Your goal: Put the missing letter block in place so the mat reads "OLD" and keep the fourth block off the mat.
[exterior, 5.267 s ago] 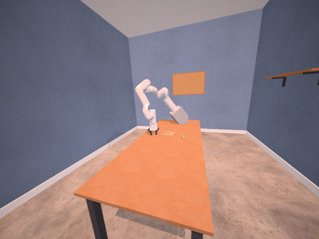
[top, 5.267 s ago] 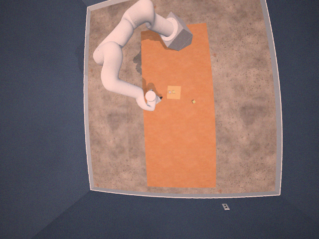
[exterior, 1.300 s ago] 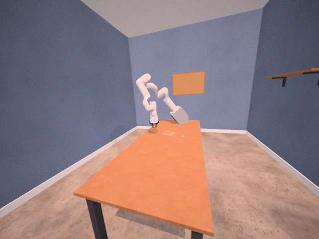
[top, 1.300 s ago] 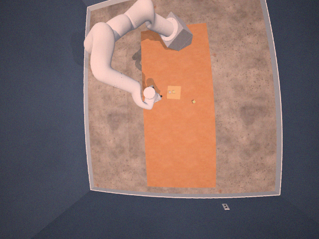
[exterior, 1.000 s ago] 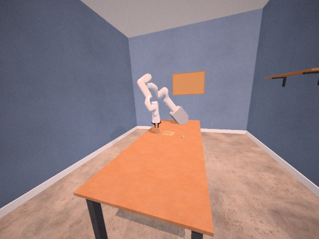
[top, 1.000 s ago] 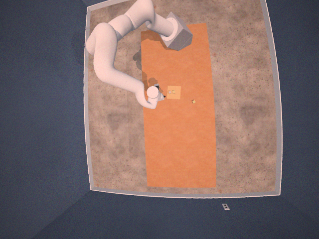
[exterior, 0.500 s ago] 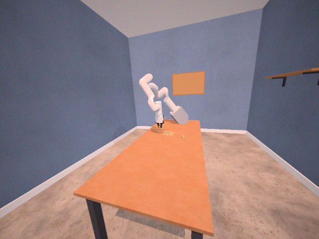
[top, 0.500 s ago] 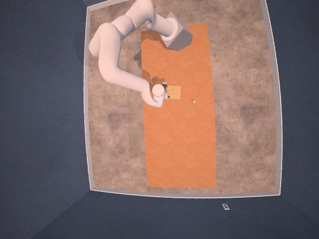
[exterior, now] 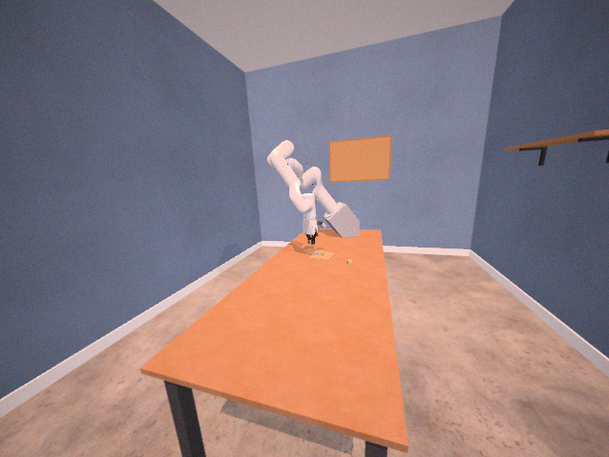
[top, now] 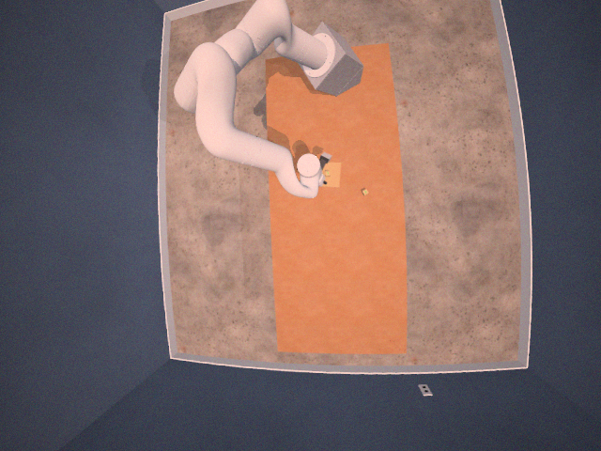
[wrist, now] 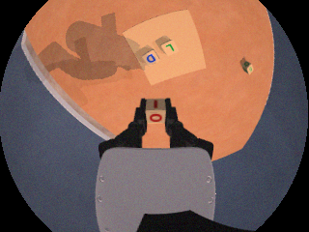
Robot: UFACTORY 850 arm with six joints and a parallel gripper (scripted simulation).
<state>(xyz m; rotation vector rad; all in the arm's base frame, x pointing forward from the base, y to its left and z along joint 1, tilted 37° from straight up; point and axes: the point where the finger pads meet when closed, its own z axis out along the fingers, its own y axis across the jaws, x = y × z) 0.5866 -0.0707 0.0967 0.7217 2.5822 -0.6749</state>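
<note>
The light tan mat lies 12 cm below my hand, 7 cm to the left of it and 5 cm behind it.
</note>
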